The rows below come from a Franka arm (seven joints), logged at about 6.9 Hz.
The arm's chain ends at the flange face. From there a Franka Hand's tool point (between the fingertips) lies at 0.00 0.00 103.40 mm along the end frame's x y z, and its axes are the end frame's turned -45 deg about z.
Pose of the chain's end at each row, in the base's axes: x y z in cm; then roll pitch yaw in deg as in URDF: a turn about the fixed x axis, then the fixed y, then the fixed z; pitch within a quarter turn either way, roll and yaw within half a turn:
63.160 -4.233 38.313 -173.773 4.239 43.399
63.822 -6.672 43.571 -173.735 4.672 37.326
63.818 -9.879 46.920 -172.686 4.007 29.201
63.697 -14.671 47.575 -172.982 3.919 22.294
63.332 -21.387 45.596 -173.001 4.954 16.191
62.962 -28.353 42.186 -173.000 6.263 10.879
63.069 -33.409 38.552 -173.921 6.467 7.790
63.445 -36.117 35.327 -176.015 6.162 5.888
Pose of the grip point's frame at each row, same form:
61.837 -3.940 28.062 -172.600 -1.388 88.079
62.472 -6.282 33.327 -172.269 -1.107 81.995
62.550 -9.080 36.689 -171.991 -2.315 73.783
62.569 -13.768 37.336 -172.263 -2.170 66.907
62.130 -20.424 35.371 -171.550 -1.420 60.783
61.625 -27.327 31.984 -170.630 -0.488 55.456
61.773 -32.481 28.336 -171.138 0.300 52.469
62.270 -35.516 25.072 -172.831 1.550 50.771

